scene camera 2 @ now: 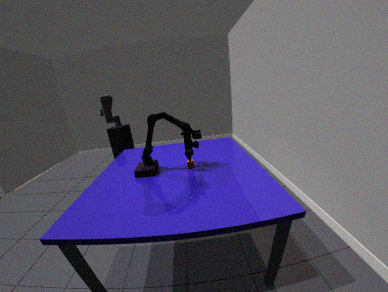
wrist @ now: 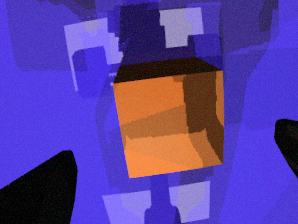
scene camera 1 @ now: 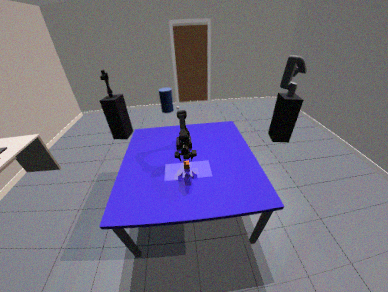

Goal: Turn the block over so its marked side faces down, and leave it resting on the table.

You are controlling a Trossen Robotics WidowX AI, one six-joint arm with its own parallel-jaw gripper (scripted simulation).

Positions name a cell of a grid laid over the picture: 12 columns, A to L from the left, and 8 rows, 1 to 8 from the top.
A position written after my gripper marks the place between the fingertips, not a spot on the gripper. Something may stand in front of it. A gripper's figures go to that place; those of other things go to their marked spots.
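Labels:
Distance of an orange block (wrist: G5): 11 cm from the lens. For my gripper (wrist: H6) it is 10 cm from the lens.

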